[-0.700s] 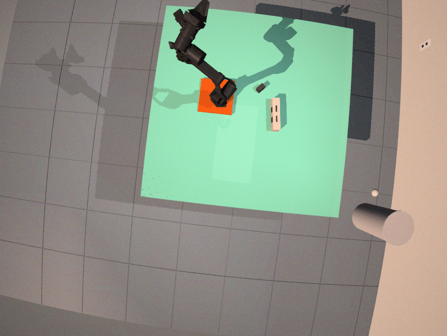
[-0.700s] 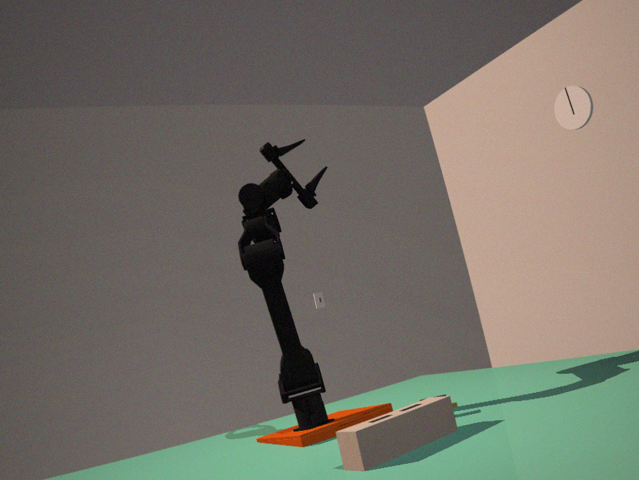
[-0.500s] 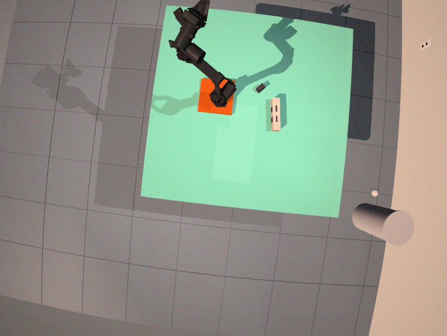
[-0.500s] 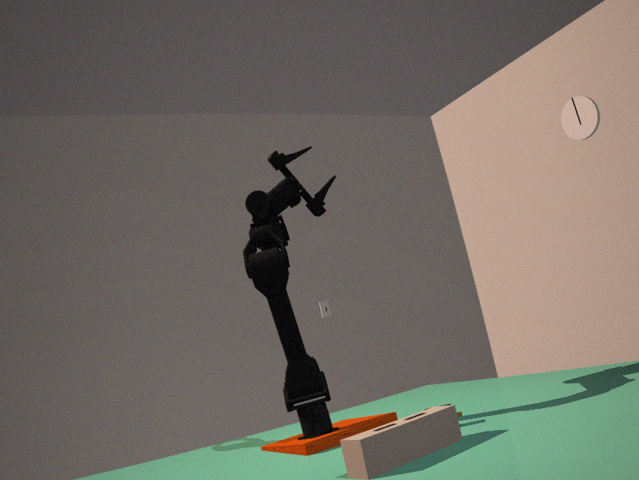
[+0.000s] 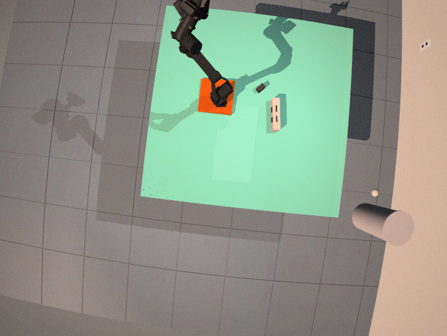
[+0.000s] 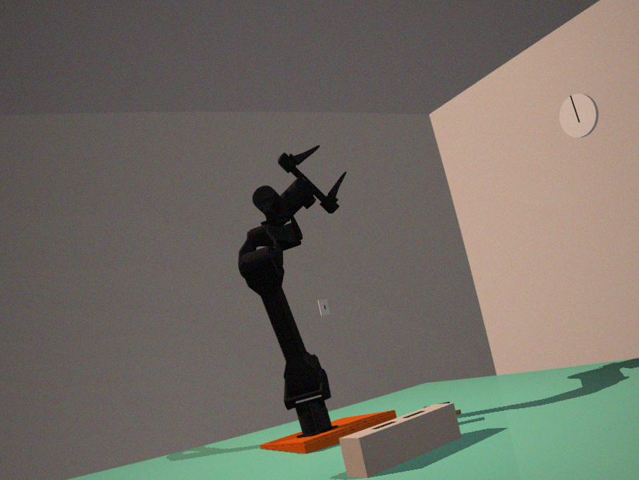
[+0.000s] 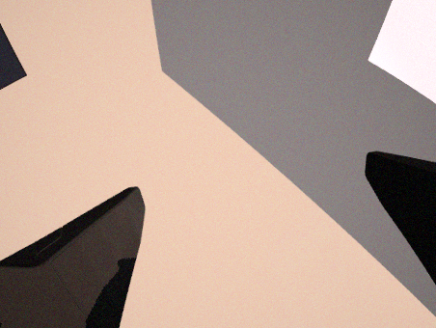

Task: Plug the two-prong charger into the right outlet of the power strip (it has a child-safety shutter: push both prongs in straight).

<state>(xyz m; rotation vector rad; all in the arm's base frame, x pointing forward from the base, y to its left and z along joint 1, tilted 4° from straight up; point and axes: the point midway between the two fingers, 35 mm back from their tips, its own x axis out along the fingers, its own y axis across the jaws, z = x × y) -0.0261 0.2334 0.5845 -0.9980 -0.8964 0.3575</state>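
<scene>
The two-prong charger lies 310 mm ahead of my gripper tip, 130 mm to the right of it and 610 mm below it.
</scene>
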